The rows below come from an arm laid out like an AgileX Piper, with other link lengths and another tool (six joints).
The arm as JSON. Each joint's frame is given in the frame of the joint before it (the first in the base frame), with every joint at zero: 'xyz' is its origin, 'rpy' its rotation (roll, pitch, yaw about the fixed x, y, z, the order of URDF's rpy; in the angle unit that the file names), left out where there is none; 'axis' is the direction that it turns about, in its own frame. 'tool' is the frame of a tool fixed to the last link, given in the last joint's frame.
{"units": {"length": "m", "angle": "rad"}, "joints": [
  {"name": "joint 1", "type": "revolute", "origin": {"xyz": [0.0, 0.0, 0.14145]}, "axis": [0.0, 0.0, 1.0]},
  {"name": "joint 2", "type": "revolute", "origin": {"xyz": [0.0, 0.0, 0.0]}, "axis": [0.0, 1.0, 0.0]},
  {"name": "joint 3", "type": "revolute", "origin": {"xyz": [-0.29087, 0.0, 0.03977]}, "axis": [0.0, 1.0, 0.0]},
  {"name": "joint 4", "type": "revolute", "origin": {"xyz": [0.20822, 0.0, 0.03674]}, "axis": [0.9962, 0.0, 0.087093]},
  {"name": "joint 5", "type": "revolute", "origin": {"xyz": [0.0, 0.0, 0.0]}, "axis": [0.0, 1.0, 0.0]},
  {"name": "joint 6", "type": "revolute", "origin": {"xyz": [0.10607, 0.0, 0.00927]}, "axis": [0.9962, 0.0, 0.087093]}
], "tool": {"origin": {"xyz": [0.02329, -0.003, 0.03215], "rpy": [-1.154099, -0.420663, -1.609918]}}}
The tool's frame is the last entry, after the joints.
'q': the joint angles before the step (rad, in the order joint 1, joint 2, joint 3, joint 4, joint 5, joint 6). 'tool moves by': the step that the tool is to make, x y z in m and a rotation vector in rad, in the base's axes. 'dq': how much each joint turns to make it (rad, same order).
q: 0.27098 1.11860 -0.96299 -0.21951 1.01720 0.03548
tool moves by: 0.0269 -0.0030 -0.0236 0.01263 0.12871 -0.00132
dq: -0.09411 0.13842 -0.03160 0.09017 -0.00106 -0.11548
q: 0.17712 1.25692 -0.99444 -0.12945 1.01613 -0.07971
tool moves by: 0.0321 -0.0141 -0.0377 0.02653 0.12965 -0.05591
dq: -0.10470 0.17382 -0.01466 0.06388 -0.03924 -0.06452
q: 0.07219 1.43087 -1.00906 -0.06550 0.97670 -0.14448
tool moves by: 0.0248 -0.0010 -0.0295 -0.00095 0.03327 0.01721
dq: -0.01727 0.12552 0.00020 0.00750 -0.09427 -0.03304
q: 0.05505 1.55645 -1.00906 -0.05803 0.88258 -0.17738
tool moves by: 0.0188 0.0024 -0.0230 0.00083 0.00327 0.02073
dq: 0.00006 0.09457 -0.00055 0.00293 -0.09170 -0.01805
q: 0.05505 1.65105 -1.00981 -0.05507 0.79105 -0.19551
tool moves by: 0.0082 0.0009 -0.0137 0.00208 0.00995 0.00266
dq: -0.00011 0.05106 0.00013 0.00224 -0.04151 -0.00218
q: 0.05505 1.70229 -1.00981 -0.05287 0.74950 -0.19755
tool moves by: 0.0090 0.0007 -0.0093 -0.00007 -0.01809 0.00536
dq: 0.00007 0.03922 -0.00011 -0.00334 -0.05728 -0.00082
